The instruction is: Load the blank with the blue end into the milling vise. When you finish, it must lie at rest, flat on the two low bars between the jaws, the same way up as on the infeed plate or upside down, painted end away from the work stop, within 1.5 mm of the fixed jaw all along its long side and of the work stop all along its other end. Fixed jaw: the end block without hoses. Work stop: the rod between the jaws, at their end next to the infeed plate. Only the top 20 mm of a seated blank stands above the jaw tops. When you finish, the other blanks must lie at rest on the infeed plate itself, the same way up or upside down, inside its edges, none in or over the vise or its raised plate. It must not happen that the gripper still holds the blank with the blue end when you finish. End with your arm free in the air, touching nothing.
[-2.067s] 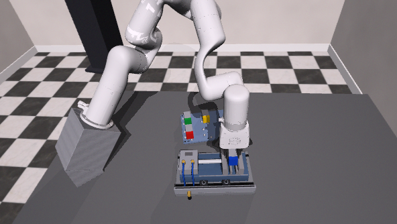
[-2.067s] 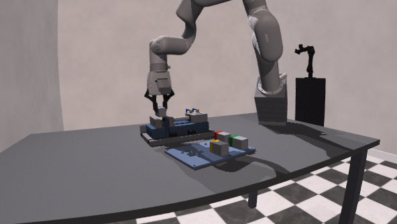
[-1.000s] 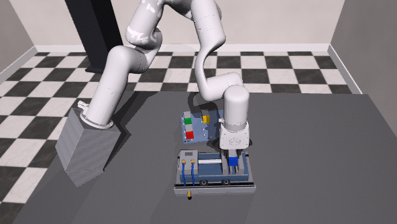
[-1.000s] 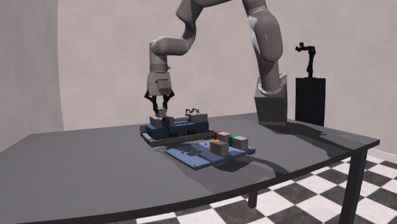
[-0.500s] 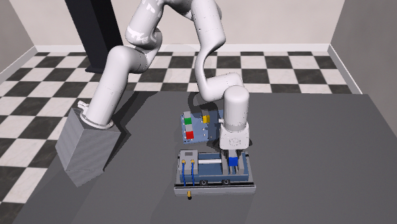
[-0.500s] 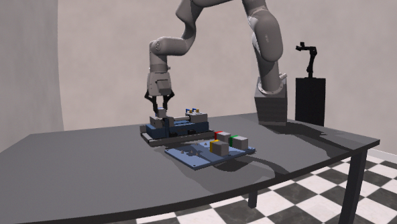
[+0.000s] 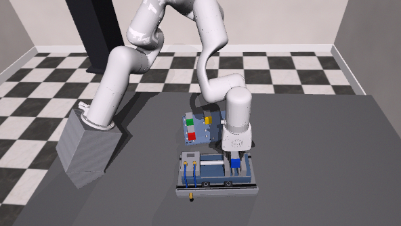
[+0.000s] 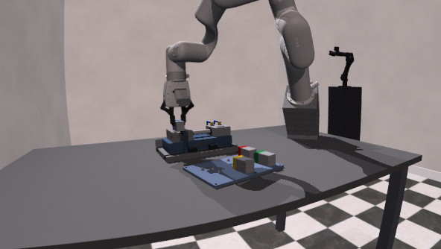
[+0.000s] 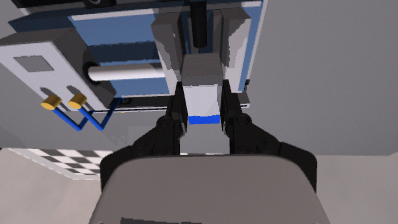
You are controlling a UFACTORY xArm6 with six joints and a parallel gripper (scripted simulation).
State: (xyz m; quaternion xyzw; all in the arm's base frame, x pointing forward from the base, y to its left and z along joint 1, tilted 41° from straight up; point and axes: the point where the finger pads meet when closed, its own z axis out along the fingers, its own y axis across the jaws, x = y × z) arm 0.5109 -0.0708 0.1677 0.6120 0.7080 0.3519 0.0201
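My gripper is now 2 cm above the blue-ended blank. Also, from my hand: moving jaw (6 cm below, 3 cm behind); then hose block (16 cm behind, 6 cm below, 4 cm to the right); then fixed jaw (6 cm below, 3 cm ahead, 1 cm to the left).
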